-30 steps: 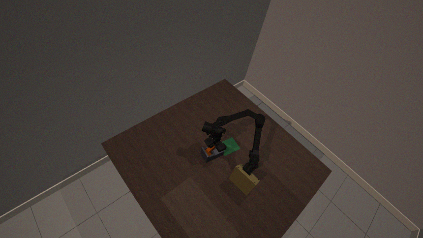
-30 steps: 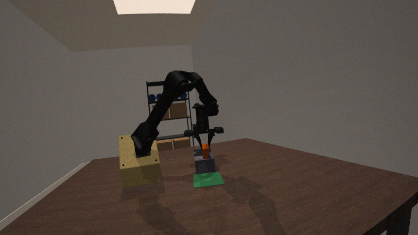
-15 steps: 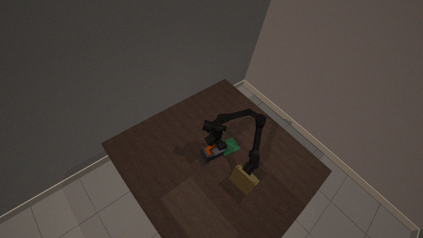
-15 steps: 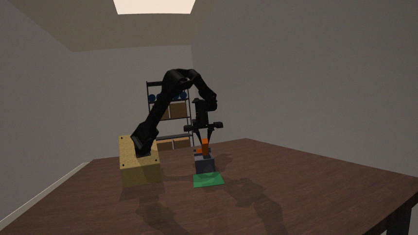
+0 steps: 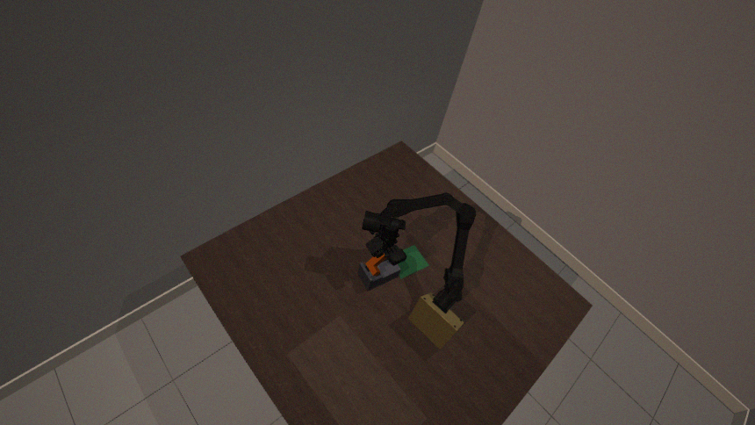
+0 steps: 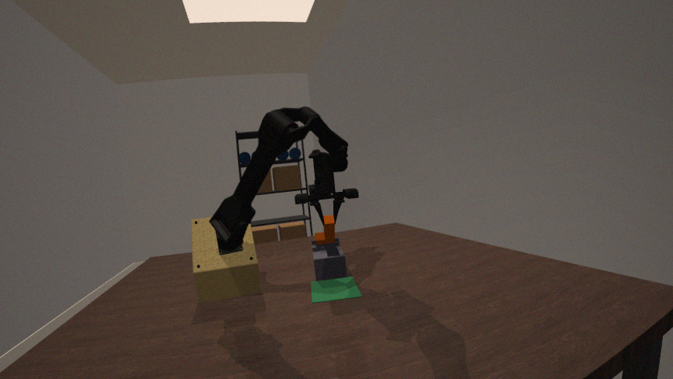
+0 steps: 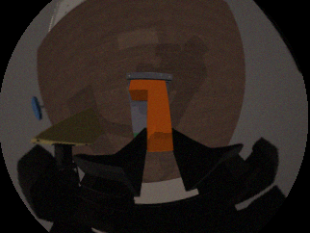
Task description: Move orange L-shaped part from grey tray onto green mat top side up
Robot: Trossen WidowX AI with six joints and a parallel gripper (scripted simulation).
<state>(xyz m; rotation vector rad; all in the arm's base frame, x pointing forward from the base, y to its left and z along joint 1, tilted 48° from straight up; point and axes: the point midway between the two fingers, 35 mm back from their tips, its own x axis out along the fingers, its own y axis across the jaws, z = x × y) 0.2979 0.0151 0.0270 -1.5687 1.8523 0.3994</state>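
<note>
Right now the green mat is 60 mm behind my gripper tip, 130 mm to the right of it and 160 mm below it. Also, from my gripper tip: orange L-shaped part 10 mm behind, 30 mm to the left, 30 mm below.
</note>
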